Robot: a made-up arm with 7 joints.
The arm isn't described. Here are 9 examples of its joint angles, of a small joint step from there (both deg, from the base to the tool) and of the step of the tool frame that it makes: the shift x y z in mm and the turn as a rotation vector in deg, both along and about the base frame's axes.
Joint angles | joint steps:
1: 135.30 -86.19 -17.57 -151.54 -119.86 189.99 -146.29 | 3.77 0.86 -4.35 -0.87 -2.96 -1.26 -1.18
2: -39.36 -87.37 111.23 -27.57 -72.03 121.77 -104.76 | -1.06 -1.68 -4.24 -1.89 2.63 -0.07 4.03
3: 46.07 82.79 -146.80 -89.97 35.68 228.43 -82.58 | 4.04 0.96 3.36 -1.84 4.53 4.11 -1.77
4: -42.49 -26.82 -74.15 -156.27 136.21 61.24 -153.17 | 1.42 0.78 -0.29 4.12 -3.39 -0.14 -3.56
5: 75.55 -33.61 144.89 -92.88 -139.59 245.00 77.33 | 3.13 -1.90 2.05 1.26 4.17 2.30 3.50
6: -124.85 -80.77 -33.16 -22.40 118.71 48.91 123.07 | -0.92 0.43 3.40 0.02 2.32 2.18 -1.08
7: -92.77 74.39 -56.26 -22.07 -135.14 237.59 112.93 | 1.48 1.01 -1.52 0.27 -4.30 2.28 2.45
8: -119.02 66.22 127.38 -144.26 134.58 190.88 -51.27 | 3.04 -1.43 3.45 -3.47 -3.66 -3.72 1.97
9: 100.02 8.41 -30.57 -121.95 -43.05 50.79 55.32 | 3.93 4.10 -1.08 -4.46 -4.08 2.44 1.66
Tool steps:
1: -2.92 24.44 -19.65 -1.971 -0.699 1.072
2: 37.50 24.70 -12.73 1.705 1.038 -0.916
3: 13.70 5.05 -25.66 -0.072 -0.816 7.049
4: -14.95 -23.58 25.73 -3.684 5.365 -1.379
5: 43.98 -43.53 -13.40 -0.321 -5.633 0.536
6: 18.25 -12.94 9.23 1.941 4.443 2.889
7: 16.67 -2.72 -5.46 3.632 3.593 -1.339
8: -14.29 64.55 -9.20 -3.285 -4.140 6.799
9: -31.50 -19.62 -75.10 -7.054 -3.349 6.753
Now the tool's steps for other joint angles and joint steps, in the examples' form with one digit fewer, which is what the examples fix.
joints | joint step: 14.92 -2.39 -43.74 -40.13 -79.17 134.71 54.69 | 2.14 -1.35 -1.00 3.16 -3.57 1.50 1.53
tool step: -41.3 15.4 17.5 -3.89 -3.97 -0.24
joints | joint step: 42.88 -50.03 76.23 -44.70 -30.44 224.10 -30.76 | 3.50 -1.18 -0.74 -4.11 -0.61 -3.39 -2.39
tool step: -10.4 -8.2 -11.8 -0.63 0.40 -4.01
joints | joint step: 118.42 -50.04 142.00 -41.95 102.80 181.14 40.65 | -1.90 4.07 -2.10 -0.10 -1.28 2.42 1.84
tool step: -47.6 21.5 59.9 -4.95 -1.34 -5.58
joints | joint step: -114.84 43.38 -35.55 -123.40 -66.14 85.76 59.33 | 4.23 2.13 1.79 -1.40 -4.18 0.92 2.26
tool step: 43.0 -29.3 -30.3 2.88 -1.69 9.72
